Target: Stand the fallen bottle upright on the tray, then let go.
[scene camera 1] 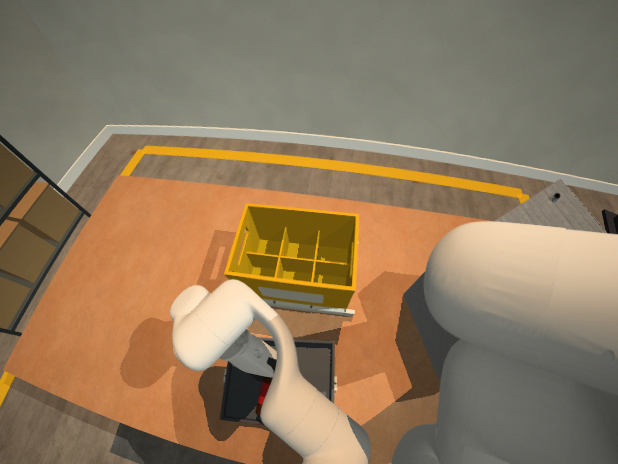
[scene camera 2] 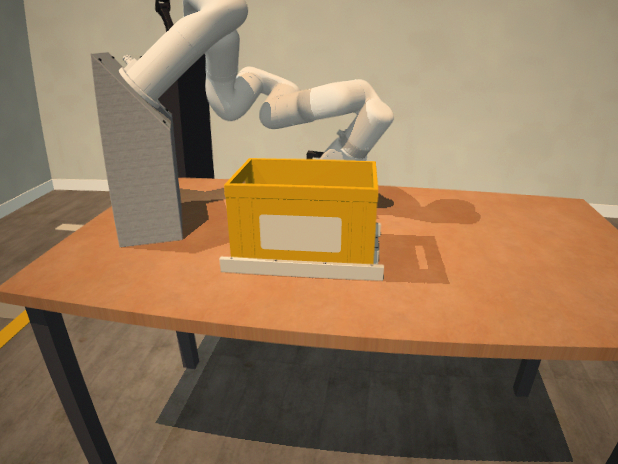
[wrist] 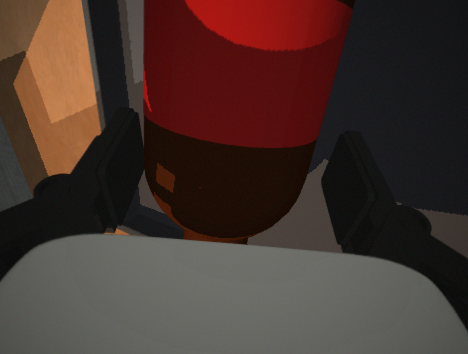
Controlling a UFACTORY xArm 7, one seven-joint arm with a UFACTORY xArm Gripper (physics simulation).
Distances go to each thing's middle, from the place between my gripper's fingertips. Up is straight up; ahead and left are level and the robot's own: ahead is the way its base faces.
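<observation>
The brown bottle (wrist: 233, 105) is right at my hand now.
</observation>
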